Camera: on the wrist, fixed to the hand. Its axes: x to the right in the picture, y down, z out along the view.
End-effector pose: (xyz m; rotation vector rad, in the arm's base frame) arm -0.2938 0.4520 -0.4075 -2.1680 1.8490 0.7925
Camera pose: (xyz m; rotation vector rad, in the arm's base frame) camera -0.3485 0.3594 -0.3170 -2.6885 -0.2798 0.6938
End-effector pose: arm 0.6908 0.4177 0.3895 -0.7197 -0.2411 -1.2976
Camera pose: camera 0.7592 0.3394 0.2949 -0.8579 -0.7619 -2.7830
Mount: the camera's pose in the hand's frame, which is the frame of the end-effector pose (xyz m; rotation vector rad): 0.0295 0.0896 -0.1042 -0.3070 -0.0961 -1.5224
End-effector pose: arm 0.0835 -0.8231 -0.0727 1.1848 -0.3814 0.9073
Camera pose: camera 0.0120 -0.7083 -0.0345 0.8780 0.3297 -0.5203
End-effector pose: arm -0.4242 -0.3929 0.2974 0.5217 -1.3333 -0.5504
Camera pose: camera -0.3104 -0.3393 0.3602 1.2231 -0.6852 -1.9846
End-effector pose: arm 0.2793 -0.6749 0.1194 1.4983 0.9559 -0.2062
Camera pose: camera 0.3148 -0.5575 0.1880 0.2148 1.7728 -1.1268
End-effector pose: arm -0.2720 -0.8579 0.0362 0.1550 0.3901 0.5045
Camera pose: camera -0.3294 -0.7605 -0.0473 -0.4144 0.2377 -0.9441
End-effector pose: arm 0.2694 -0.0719 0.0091 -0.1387 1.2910 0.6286
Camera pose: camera 0.1393 -0.0327 -0.0268 -1.1860 0.6666 -0.4943
